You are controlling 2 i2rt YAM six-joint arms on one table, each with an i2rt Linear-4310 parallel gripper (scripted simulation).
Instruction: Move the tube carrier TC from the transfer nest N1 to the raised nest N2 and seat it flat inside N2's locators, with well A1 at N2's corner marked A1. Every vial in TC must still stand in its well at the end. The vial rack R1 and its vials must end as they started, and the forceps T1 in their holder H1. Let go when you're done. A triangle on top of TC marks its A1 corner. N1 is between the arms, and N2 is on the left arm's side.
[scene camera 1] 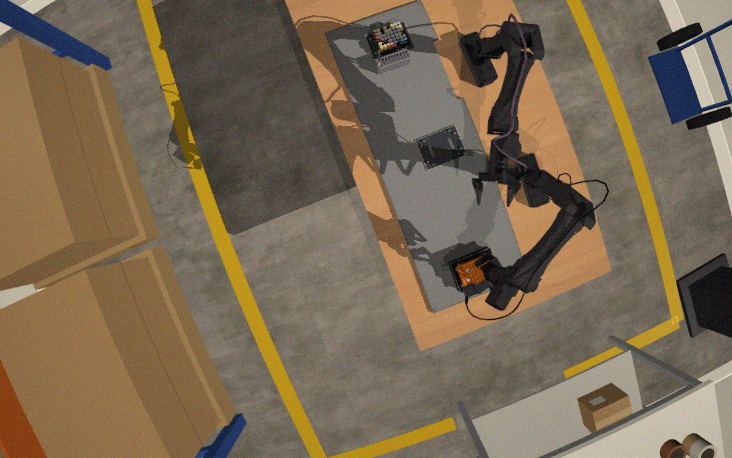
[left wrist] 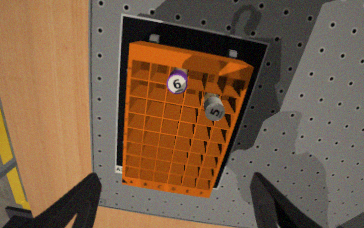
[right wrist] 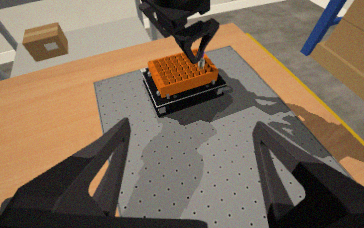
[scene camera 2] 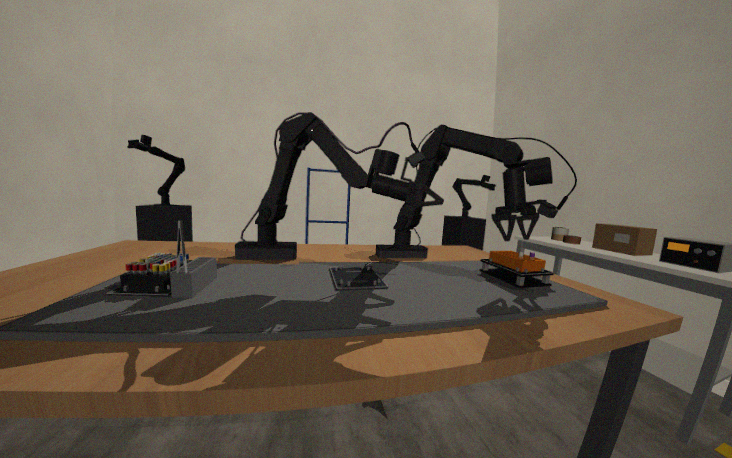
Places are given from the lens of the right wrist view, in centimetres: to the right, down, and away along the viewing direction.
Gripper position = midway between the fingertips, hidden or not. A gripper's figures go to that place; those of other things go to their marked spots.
my left gripper [right wrist: 181, 48]: 0, -12, 35
my right gripper [right wrist: 192, 125]: 1, 1, 14
orange tube carrier TC [right wrist: 178, 83]: -1, -6, 36
black raised nest N2 [right wrist: 159, 101]: -4, -2, 37
